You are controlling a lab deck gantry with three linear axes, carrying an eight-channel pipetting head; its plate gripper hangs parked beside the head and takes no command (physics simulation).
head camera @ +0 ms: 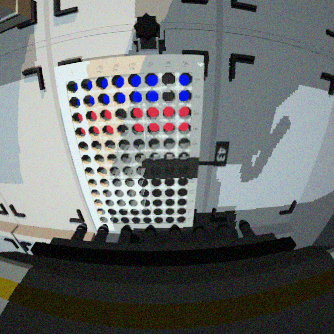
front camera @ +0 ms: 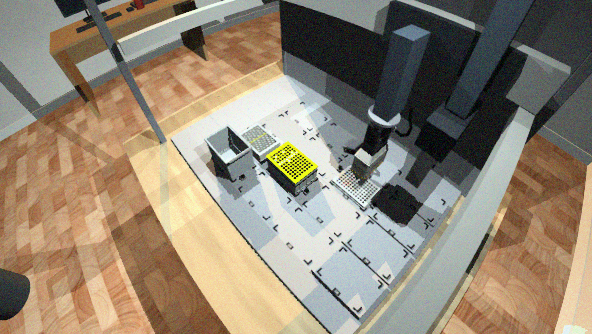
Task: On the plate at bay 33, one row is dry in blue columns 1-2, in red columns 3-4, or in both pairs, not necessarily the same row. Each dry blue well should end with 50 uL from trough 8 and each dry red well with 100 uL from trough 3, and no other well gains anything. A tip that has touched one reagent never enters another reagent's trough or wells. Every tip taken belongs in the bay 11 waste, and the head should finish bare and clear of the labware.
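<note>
The bay 33 plate (front camera: pixel 354 188) (head camera: pixel 197 95) lies beneath the pipetting head (front camera: pixel 369 159) (head camera: pixel 165 247). In the head camera, the blue wells (head camera: pixel 151 79) have one dark row, the second from the right, through both columns. The red wells (head camera: pixel 153 112) have one dark row, the fifth from the right, through both columns. Dark nozzle ends line the plate's near side; whether tips are on them I cannot tell. A grey open-topped bin (front camera: pixel 233 168) stands at the left. Troughs 8 and 3 cannot be made out. My gripper's finger state cannot be made out beside the head.
A yellow tip rack (front camera: pixel 298 170) stands between the bin and the plate. Pale labware with a yellow band (front camera: pixel 258 138) stands behind the bin. A black knob (head camera: pixel 146 26) sits beyond the plate's far edge. A bay label 43 (head camera: pixel 221 153) lies right of the plate.
</note>
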